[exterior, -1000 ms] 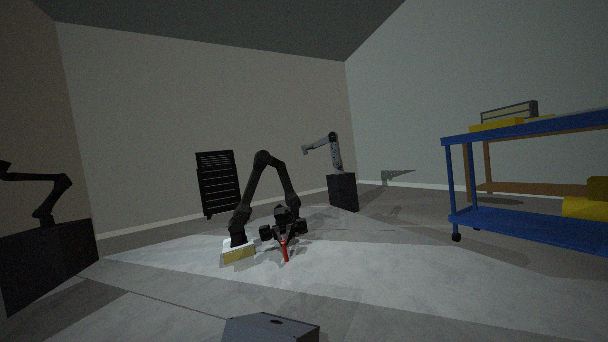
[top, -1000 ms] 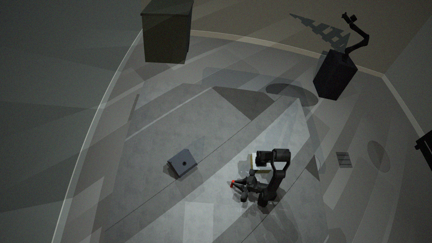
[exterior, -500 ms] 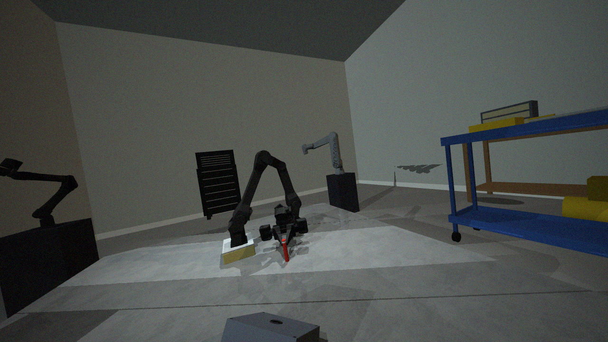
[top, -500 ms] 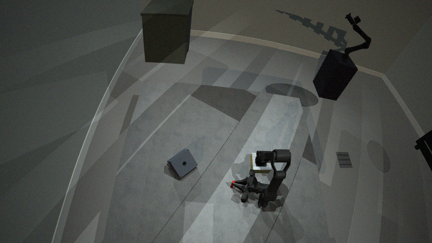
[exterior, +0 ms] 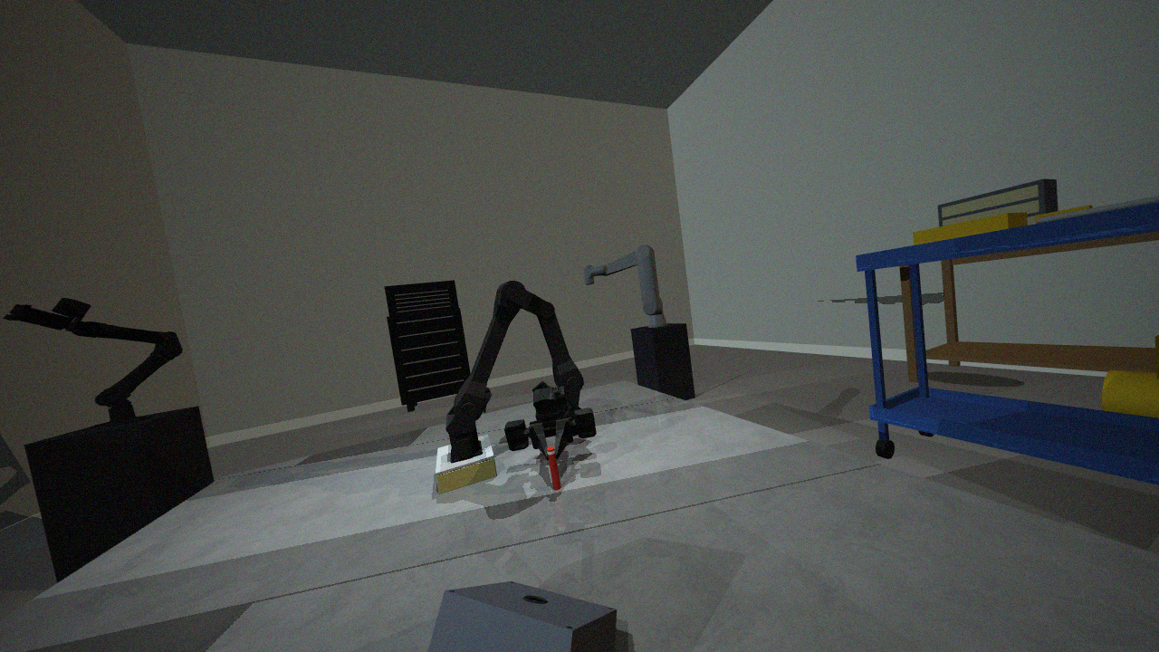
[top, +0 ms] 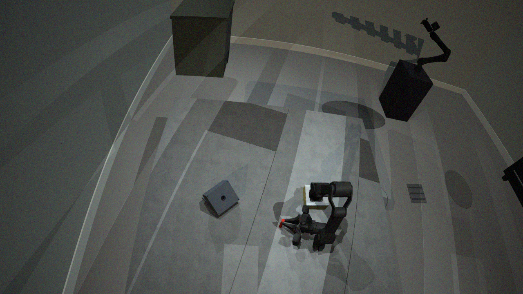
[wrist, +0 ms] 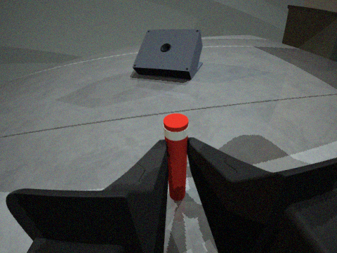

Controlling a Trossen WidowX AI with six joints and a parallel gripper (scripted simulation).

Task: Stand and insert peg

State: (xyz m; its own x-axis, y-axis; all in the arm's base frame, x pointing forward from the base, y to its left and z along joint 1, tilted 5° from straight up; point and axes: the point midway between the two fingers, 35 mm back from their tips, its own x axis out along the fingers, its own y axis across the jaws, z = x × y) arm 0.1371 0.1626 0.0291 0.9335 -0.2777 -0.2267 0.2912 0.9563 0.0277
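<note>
My gripper tip is right at the red peg. Round my gripper tip: sloped panel (290 mm ahead, 110 mm to the right, 20 mm below).
</note>
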